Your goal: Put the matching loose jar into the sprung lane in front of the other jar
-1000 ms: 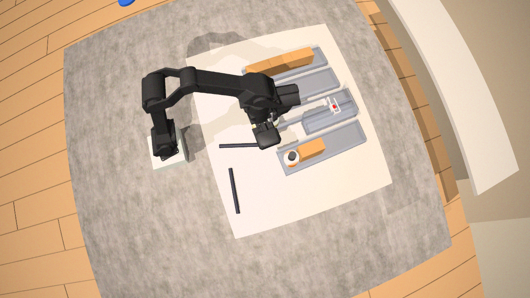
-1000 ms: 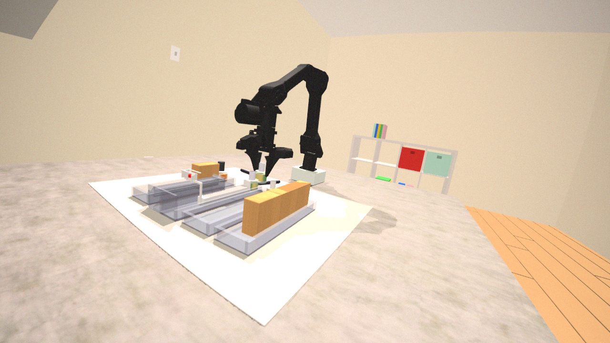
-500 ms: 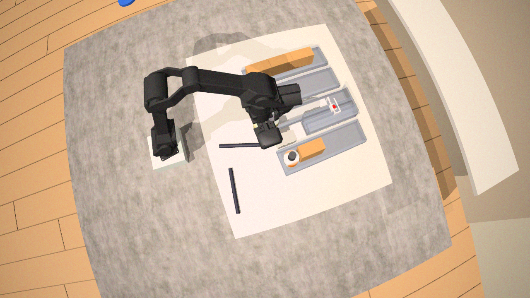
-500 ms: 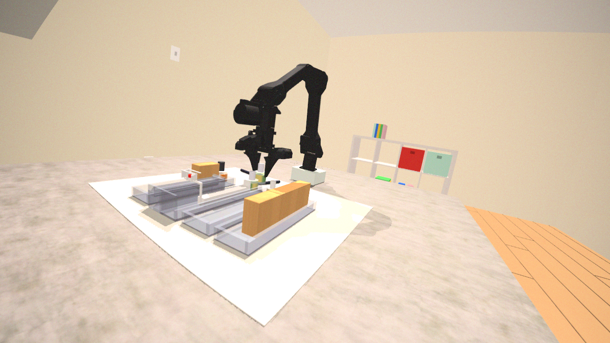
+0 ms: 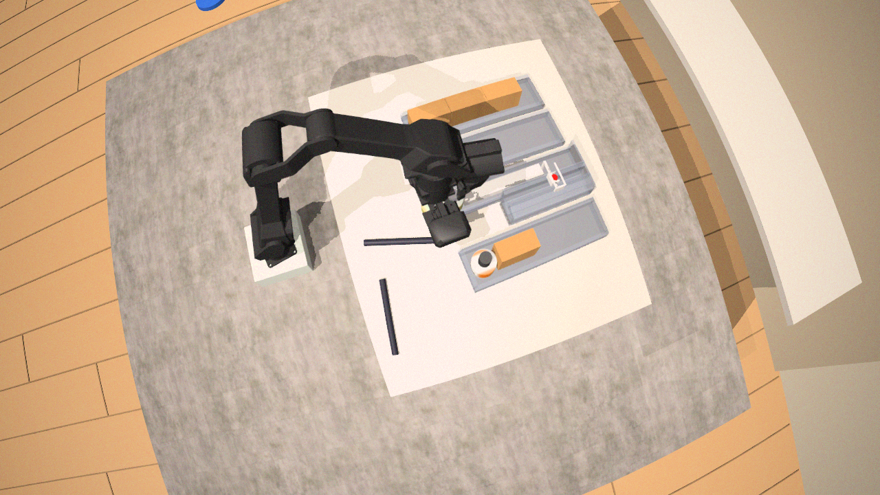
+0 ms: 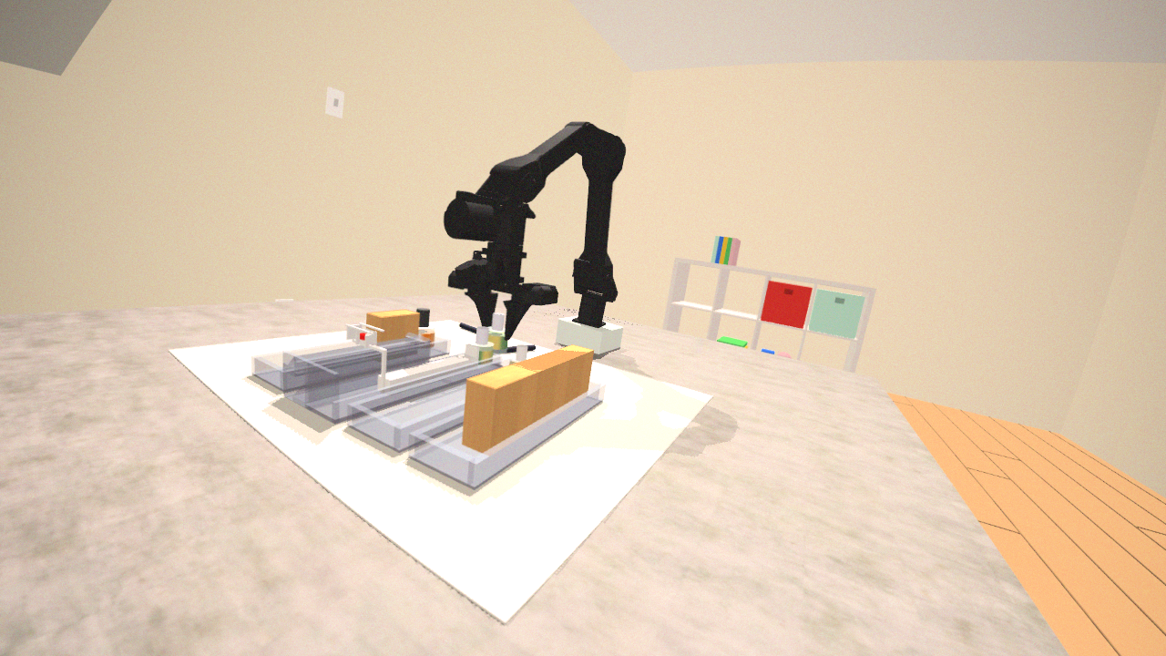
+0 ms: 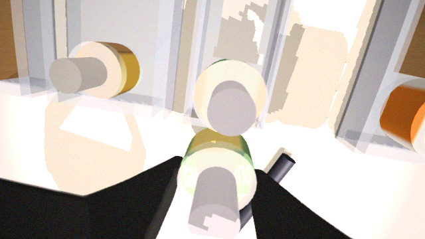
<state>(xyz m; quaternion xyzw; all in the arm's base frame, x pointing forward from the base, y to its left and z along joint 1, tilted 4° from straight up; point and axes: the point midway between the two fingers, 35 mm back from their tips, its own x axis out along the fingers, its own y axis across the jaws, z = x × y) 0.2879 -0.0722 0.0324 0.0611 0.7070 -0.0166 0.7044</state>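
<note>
Now: the sprung lane 180 mm ahead of my gripper tip, 50 mm to the right of it and 30 mm below it. The rest, counted from my gripper tip: red mark: 220 mm ahead, 60 mm to the right, 20 mm above.
</note>
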